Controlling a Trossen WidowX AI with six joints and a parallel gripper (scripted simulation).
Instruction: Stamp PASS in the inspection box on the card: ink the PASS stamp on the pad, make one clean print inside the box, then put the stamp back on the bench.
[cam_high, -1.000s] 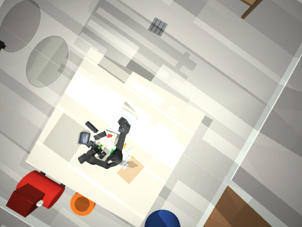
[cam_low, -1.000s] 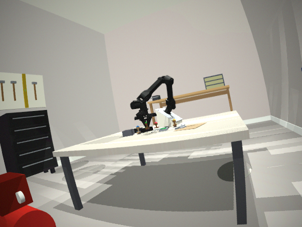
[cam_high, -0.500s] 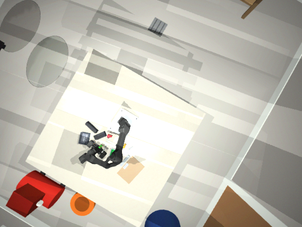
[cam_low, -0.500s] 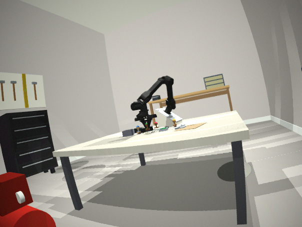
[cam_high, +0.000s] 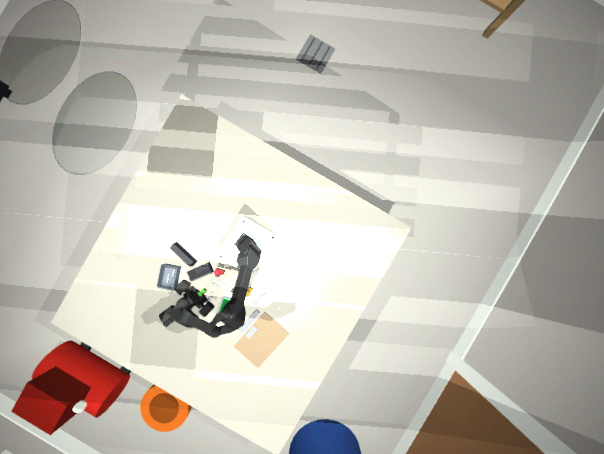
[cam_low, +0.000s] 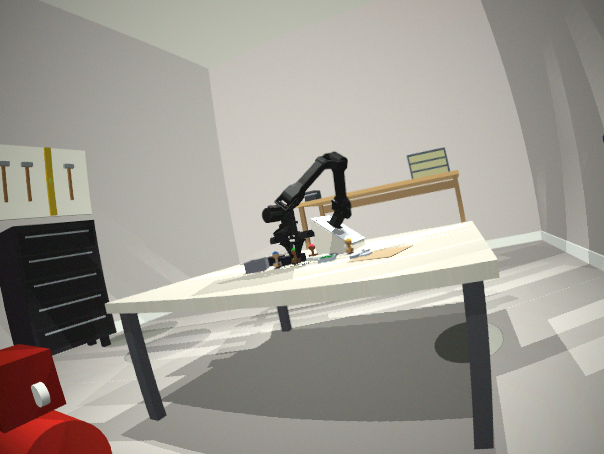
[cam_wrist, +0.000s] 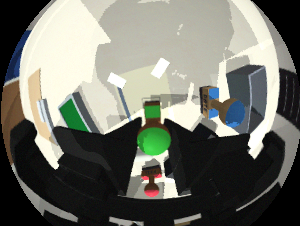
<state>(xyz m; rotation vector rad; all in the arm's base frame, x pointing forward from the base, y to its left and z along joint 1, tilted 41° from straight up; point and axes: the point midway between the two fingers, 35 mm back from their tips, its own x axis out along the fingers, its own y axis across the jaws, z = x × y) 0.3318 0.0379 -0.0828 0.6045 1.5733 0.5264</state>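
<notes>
Right now my gripper tip is right at the green-knobbed stamp. Round my gripper tip: blue-knobbed stamp 8 cm to the right, 2 cm ahead, 1 cm below; then green ink pad 13 cm to the left, 2 cm below, 2 cm behind; then red-knobbed stamp 13 cm behind, 1 cm below.
</notes>
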